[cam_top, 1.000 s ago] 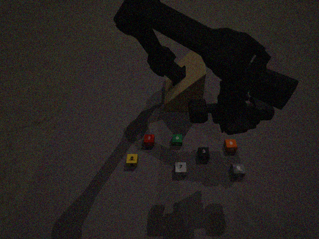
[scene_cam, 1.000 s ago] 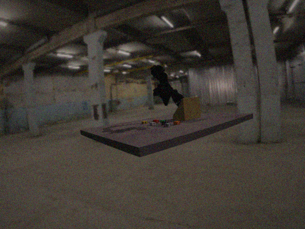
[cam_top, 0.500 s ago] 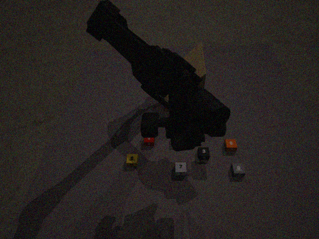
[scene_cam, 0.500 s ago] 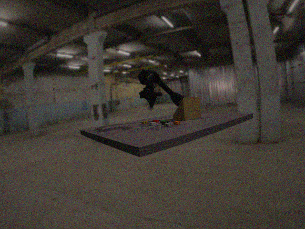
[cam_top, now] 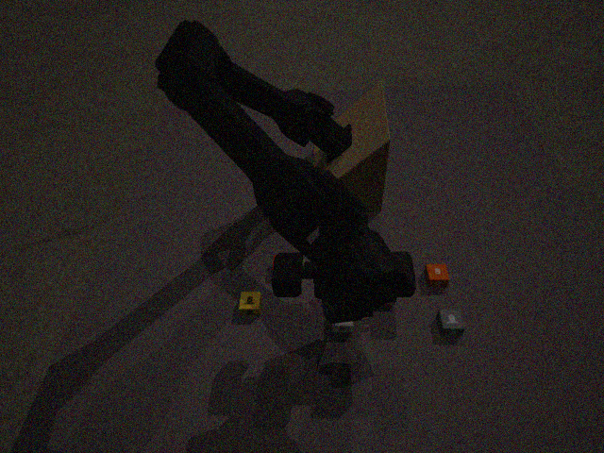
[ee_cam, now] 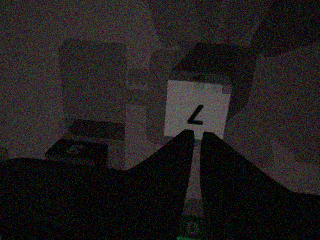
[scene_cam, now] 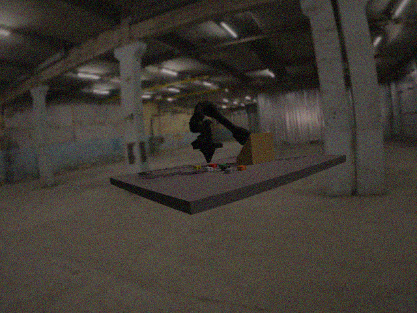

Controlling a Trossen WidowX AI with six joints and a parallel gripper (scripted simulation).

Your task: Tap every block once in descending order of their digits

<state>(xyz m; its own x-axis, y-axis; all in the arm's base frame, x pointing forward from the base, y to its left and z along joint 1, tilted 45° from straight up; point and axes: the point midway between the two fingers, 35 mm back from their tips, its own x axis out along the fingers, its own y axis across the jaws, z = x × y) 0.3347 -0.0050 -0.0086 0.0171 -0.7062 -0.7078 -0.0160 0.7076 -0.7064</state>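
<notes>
Right now the white block is 3 cm below my gripper tip. From my gripper tip the other things lie so: green block (10 cm behind, 1 cm to the right, 3 cm below); red block (10 cm behind, 10 cm to the right, 3 cm below); black block (5 cm behind, 7 cm to the left, 3 cm below).
</notes>
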